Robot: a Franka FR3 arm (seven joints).
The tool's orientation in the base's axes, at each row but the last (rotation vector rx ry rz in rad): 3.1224, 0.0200, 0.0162; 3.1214, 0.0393, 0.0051; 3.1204, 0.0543, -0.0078; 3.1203, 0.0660, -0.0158
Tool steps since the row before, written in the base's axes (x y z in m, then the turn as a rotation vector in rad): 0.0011, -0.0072, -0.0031, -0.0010, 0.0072, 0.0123; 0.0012, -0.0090, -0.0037, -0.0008, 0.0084, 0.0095; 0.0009, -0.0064, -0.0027, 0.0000, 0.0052, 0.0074; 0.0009, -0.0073, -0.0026, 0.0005, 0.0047, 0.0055
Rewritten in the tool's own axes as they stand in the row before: 0.0010, 0.0072, 0.0032, -0.0008, -0.0070, -0.0124; 0.0010, 0.0090, 0.0039, -0.0006, -0.0082, -0.0097; 0.0007, 0.0064, 0.0028, 0.0001, -0.0050, -0.0075; 0.0006, 0.0073, 0.0027, 0.0006, -0.0046, -0.0056
